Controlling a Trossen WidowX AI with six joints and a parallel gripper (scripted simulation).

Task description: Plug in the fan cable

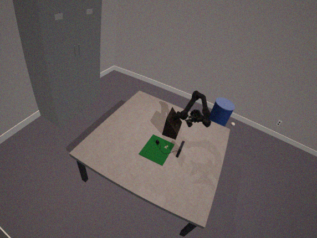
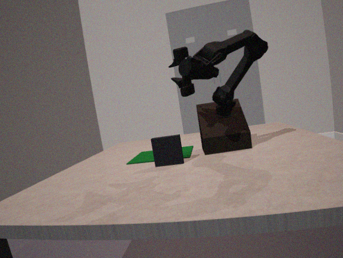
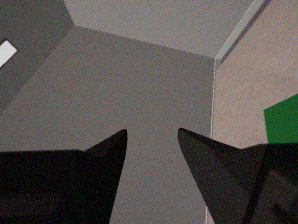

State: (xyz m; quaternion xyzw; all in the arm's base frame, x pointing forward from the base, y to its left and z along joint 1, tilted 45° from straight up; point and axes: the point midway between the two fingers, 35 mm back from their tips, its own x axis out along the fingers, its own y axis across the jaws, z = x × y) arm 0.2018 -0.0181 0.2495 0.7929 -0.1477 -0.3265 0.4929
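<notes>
Now: the dark fan plug 60 mm ahead of my gripper tip, 180 mm to the right of it and 360 mm below it. Round my gripper tip: dark fan (60 mm ahead, 40 mm to the left, 320 mm below); green board (120 mm ahead, 150 mm to the right, 390 mm below); pale four-pin header (50 mm ahead, 90 mm to the right, 380 mm below).
</notes>
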